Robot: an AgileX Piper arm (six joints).
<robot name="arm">
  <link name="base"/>
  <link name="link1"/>
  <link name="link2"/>
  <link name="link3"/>
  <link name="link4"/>
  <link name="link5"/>
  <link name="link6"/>
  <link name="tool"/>
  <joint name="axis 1" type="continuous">
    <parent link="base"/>
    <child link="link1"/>
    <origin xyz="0 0 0.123" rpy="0 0 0"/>
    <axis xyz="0 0 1"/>
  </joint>
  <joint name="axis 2" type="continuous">
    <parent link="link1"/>
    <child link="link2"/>
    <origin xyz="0 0 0" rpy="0 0 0"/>
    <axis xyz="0 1 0"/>
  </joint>
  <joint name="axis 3" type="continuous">
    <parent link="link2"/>
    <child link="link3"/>
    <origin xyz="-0.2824 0 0.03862" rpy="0 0 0"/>
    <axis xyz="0 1 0"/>
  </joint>
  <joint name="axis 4" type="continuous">
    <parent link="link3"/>
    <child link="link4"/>
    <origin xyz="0.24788 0 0.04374" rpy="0 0 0"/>
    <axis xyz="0.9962 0 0.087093"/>
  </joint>
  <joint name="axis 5" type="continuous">
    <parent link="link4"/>
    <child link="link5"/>
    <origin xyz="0 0 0" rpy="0 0 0"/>
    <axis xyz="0 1 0"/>
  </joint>
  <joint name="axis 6" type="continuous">
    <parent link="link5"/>
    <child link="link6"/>
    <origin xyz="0.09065 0 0.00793" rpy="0 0 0"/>
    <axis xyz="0.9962 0 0.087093"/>
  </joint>
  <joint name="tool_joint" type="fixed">
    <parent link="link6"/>
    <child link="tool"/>
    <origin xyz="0 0 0" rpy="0 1.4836 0"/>
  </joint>
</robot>
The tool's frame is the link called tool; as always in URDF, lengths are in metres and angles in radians. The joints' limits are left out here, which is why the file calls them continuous.
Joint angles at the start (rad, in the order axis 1, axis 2, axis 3, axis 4, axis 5, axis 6):
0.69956 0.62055 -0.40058 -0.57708 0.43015 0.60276
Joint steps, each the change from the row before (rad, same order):
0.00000 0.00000 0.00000 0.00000 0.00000 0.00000
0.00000 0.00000 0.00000 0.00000 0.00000 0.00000
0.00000 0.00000 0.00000 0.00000 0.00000 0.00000
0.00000 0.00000 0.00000 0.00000 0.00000 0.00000
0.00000 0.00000 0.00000 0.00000 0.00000 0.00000
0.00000 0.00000 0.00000 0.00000 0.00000 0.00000
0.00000 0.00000 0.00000 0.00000 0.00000 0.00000
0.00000 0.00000 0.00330 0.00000 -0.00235 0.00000
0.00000 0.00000 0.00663 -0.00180 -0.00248 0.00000
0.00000 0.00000 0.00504 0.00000 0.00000 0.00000
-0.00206 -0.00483 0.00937 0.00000 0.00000 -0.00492
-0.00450 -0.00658 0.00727 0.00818 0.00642 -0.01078
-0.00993 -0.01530 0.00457 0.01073 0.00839 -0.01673
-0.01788 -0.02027 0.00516 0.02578 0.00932 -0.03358
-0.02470 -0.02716 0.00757 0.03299 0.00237 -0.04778
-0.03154 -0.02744 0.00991 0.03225 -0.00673 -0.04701
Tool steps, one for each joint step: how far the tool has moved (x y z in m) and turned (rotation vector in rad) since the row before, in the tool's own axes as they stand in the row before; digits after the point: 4 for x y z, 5 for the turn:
0.0000 0.0000 0.0000 0.00000 0.00000 0.00000
0.0000 0.0000 0.0000 0.00000 0.00000 0.00000
0.0000 0.0000 0.0000 0.00000 0.00000 0.00000
0.0000 0.0000 0.0000 0.00000 0.00000 0.00000
0.0000 0.0000 0.0000 0.00000 0.00000 0.00000
0.0000 0.0000 0.0000 0.00000 0.00000 0.00000
0.0000 0.0000 0.0000 0.00000 0.00000 0.00000
0.0009 0.0001 0.0004 -0.00111 0.00127 -0.00075
0.0019 0.0001 0.0007 -0.00036 0.00398 -0.00314
0.0016 0.0000 0.0005 0.00032 0.00490 -0.00114
0.0028 -0.0004 0.0002 0.00209 0.00453 -0.00496
0.0027 -0.0008 -0.0003 0.00474 0.00816 -0.00132
0.0018 -0.0018 -0.0020 0.00886 -0.00030 0.00025
0.0022 -0.0023 -0.0027 0.01030 0.00025 0.00175
0.0025 -0.0026 -0.0034 0.00947 -0.00822 -0.00198
0.0025 -0.0027 -0.0031 0.01183 -0.01445 0.00044

